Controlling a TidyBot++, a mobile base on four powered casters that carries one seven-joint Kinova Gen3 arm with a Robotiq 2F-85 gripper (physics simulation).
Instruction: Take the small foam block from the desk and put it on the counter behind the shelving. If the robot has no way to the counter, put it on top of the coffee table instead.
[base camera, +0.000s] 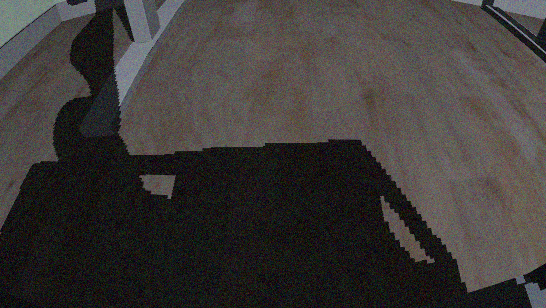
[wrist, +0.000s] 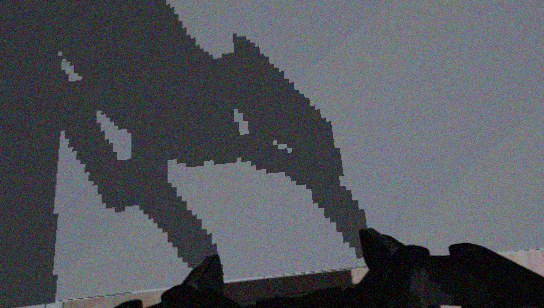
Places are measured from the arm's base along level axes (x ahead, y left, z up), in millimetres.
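Where they show: gripper, fingertip midpoint: (wrist: 291, 257).
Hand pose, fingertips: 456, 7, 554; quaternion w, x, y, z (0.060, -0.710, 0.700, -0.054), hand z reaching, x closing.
After its pixels a point has its place, as x, y, z.
My gripper (wrist: 291, 257) @[456, 6, 554] is open, its two dark fingertips at the lower edge of the wrist view, with no object between them. Below it is a flat light grey surface (wrist: 440, 125) @[522, -103, 553], with the arm and gripper's shadow across it. Its straight edge runs along the bottom of the view, close to the fingertips. I cannot tell whether this surface is the desk, the counter or the coffee table. The small foam block does not show in either view.
The base camera view shows wooden floor (base camera: 280, 90) @[562, -17, -397] under a large dark shadow. A pale upright post (base camera: 139, 20) @[799, 306, -306] stands at the upper left, beside a light strip (base camera: 132, 65). A pale wall base (base camera: 30, 47) @[1056, 935, -388] is at the far left. A dark frame (base camera: 515, 31) @[915, -898, -382] crosses the upper right corner.
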